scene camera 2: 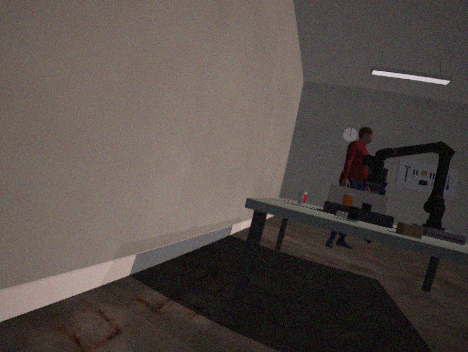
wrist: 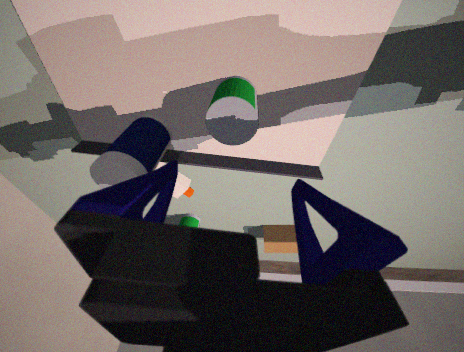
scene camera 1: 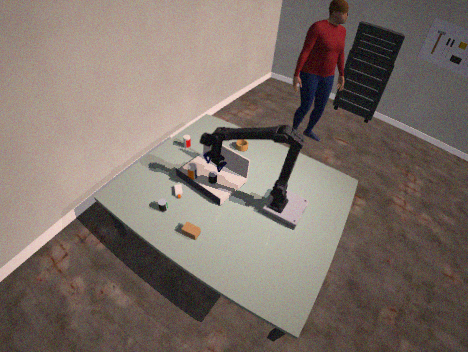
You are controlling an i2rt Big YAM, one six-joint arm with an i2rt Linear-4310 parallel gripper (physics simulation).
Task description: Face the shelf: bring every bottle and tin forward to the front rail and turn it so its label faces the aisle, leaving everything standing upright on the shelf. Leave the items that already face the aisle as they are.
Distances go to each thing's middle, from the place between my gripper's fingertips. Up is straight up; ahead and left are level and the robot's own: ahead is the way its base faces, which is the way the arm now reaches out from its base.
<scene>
Right now my hand is 60 mm short of the shelf [scene camera 1: 234,174], 60 mm to the left of it and 80 mm above it. Also, from my hand: shelf board [scene camera 1: 228,181] 60 mm ahead, 60 mm to the right, 160 mm below; then dark rail [wrist: 183,157] 70 mm ahead, 80 mm to the left, 150 mm below; then shelf back panel [scene camera 2: 336,193] 40 mm ahead, 200 mm to the right, 80 mm below.
</scene>
